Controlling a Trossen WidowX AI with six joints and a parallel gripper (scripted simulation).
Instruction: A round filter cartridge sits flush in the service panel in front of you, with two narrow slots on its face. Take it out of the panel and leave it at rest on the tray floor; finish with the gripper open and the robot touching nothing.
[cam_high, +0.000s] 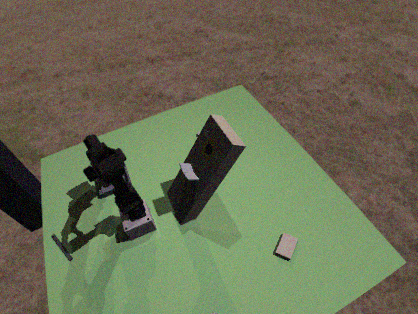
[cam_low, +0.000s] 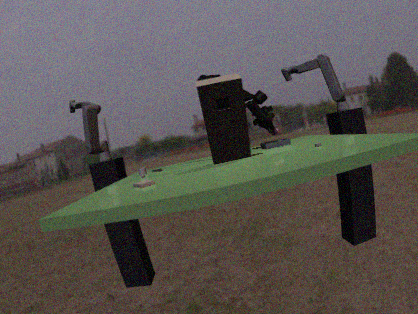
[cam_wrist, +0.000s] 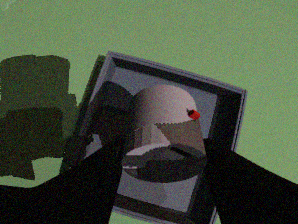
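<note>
The round filter cartridge is right at my gripper tip. From my gripper tip the other things lie so: small tan block: 66 cm to the right, 54 cm ahead, 9 cm below; then grey framed box: 9 cm below.
</note>
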